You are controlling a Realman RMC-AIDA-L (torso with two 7-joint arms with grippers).
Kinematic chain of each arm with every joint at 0, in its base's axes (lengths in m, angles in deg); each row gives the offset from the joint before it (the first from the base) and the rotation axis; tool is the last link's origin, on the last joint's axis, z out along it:
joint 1: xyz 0 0 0.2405 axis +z
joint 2: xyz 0 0 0 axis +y
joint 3: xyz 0 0 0.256 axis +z
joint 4: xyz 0 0 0 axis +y
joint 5: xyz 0 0 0.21 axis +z
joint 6: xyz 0 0 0 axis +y
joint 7: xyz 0 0 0.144 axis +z
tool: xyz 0 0 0
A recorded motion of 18 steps. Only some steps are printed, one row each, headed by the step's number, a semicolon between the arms.
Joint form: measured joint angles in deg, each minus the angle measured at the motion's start. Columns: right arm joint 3, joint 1, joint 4, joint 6, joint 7, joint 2, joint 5; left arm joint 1, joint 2, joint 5, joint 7, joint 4, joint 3, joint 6.
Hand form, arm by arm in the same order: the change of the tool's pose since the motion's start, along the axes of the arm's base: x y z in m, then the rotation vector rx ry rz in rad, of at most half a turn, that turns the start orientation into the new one. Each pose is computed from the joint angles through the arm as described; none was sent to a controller.
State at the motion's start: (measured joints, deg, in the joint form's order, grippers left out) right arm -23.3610 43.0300 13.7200 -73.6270 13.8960 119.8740 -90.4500; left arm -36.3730 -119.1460 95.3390 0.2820 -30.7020 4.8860 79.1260
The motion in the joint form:
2: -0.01 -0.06 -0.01 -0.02 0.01 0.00 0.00; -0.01 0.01 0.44 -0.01 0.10 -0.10 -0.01
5: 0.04 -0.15 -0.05 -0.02 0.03 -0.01 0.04; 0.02 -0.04 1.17 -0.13 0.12 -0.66 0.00
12: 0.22 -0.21 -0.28 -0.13 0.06 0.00 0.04; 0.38 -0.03 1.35 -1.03 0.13 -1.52 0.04
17: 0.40 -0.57 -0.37 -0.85 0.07 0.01 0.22; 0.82 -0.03 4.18 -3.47 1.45 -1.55 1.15
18: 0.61 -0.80 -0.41 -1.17 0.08 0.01 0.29; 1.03 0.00 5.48 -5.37 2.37 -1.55 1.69
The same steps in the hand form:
2: 0.0003 -0.0002 0.0000 0.0000 0.0002 -0.0008; 0.0004 -0.0001 -0.0001 -0.0011 0.0026 -0.0059
5: 0.0009 -0.0002 0.0004 0.0014 0.0007 -0.0032; 0.0018 0.0000 -0.0001 -0.0011 -0.0012 -0.0112
12: 0.0011 0.0006 0.0014 0.0065 0.0022 -0.0034; 0.0007 0.0009 0.0015 -0.0005 -0.0201 0.0037
17: 0.0018 -0.0003 0.0031 0.0140 0.0139 -0.0047; 0.0002 -0.0023 0.0028 -0.0226 -0.0327 -0.0297
18: 0.0024 -0.0007 0.0042 0.0188 0.0203 -0.0075; -0.0012 -0.0032 0.0040 -0.0385 -0.0436 -0.0414

